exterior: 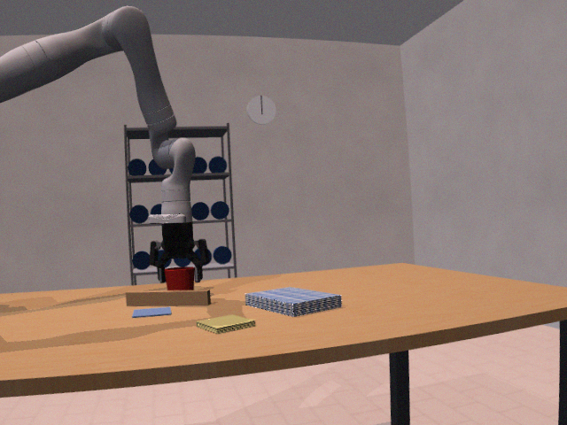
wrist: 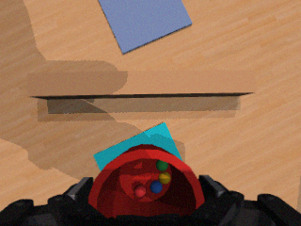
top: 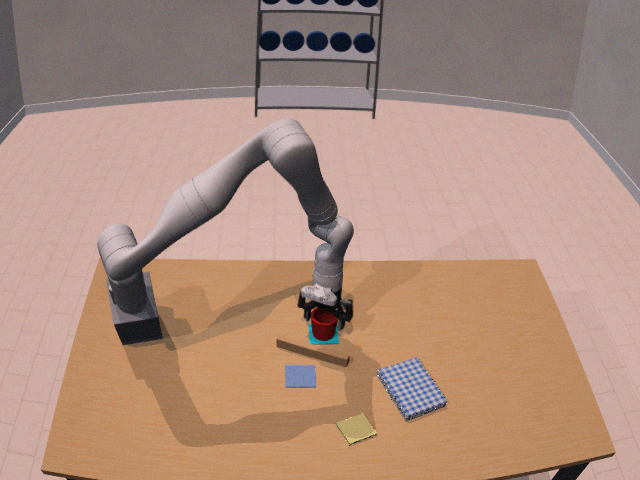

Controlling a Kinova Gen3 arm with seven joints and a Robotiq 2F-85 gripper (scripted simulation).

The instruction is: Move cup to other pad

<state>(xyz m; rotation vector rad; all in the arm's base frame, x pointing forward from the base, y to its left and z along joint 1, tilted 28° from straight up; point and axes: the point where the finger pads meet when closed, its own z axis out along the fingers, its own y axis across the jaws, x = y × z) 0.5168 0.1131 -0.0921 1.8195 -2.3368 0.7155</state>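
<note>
Right now the red cup is 20 mm below my hand. The rest, counted from my hand: wooden rail (80 mm to the right, 40 mm below, 20 mm behind); then cyan pad (50 mm below); then blue checked block (240 mm ahead, 200 mm to the right, 30 mm below).
</note>
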